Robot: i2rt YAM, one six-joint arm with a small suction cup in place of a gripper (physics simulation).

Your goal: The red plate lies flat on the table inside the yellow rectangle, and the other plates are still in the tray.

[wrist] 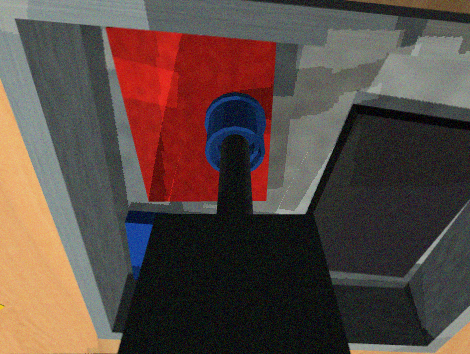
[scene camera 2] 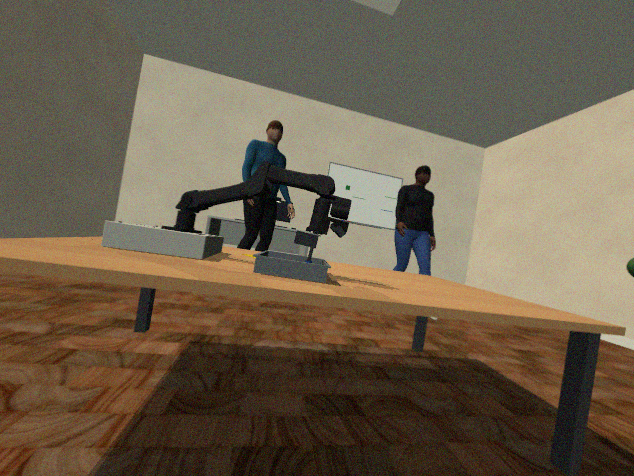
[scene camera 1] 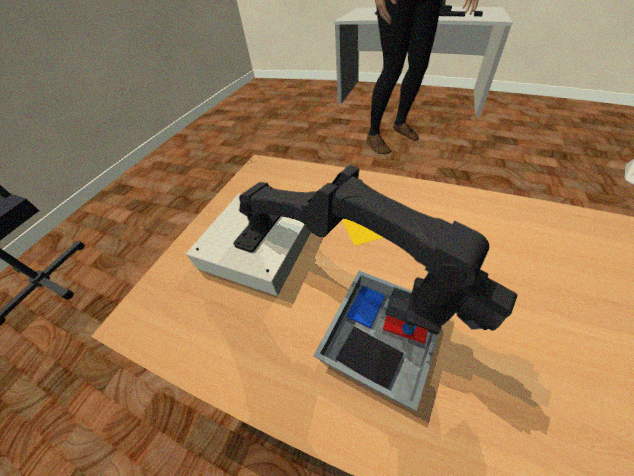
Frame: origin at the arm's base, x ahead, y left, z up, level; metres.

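Seen in the pictures: hand at its tool point: [wrist: 235,121] [scene camera 1: 407,328]; arm's base at its link origin: [scene camera 2: 183,231] [scene camera 1: 261,226].
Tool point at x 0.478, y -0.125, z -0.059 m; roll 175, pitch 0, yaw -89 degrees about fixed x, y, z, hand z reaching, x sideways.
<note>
Offsets run from my tool point to a thing's middle. "*": to the spot under its first point.
The red plate @[0.006 m back, 0.017 m left, 0.006 m down] [scene camera 1: 395,324] [wrist: 181,95] lies flat in a far compartment of the grey tray @[0.053 m back, 0.037 m right, 0.011 m up] [scene camera 1: 410,394] [scene camera 2: 289,267] [wrist: 56,114]. The blue plate @[0.111 m back, 0.023 m left, 0.006 m down] [scene camera 1: 366,305] [wrist: 138,239] lies in the compartment beside it. The black plate @[0.065 m back, 0.093 m right, 0.006 m down] [scene camera 1: 369,357] [wrist: 391,190] fills the large compartment. My suction cup [scene camera 1: 408,328] [wrist: 235,129] [scene camera 2: 309,259] is down inside the tray, right over the red plate near its edge. I cannot tell whether it touches. It holds nothing. The yellow rectangle @[* 0.207 m back, 0.265 m left, 0.014 m down] [scene camera 1: 360,232] lies on the table behind the tray, partly hidden by my arm.
The arm's grey base box [scene camera 1: 230,256] [scene camera 2: 153,238] stands left of the tray. The tray's walls and dividers stand close around the cup. Two people [scene camera 2: 266,184] [scene camera 2: 414,220] and a grey desk [scene camera 1: 486,45] are beyond the table.
</note>
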